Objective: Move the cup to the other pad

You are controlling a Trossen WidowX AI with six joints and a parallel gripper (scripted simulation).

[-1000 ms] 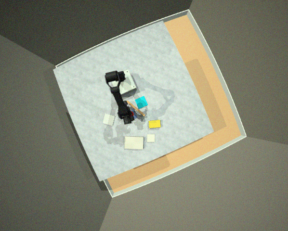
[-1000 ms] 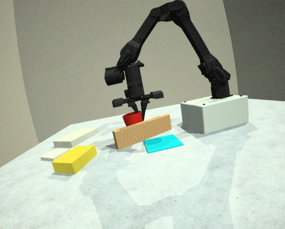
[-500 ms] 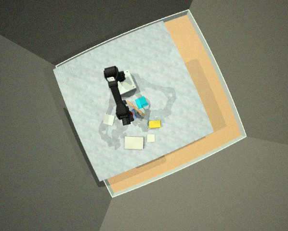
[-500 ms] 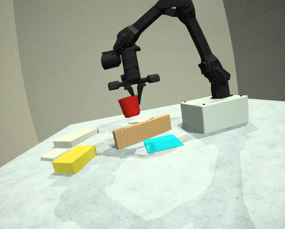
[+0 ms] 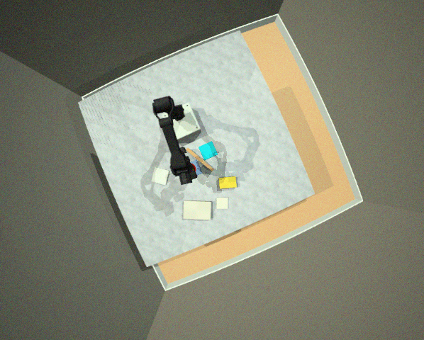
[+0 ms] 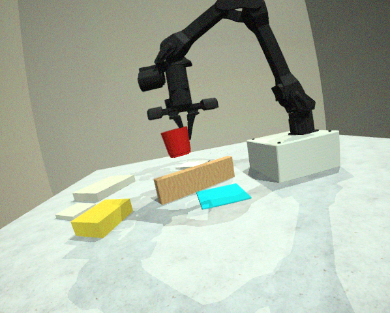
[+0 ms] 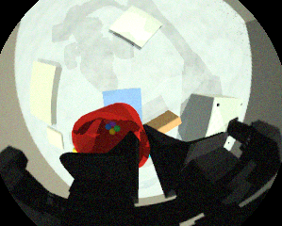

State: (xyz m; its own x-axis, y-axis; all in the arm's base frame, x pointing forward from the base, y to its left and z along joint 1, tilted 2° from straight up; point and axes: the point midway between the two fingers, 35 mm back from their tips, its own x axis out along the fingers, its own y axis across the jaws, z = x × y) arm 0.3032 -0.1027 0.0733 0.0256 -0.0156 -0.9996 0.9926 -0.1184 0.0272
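My gripper tip is 2 cm past the cyan pad, 15 cm to the right of it and 13 cm above it. The rest, counted from my gripper tip: wooden block (7 cm to the left, 10 cm below); red cup (3 cm ahead); light blue pad (3 cm ahead, 13 cm below).
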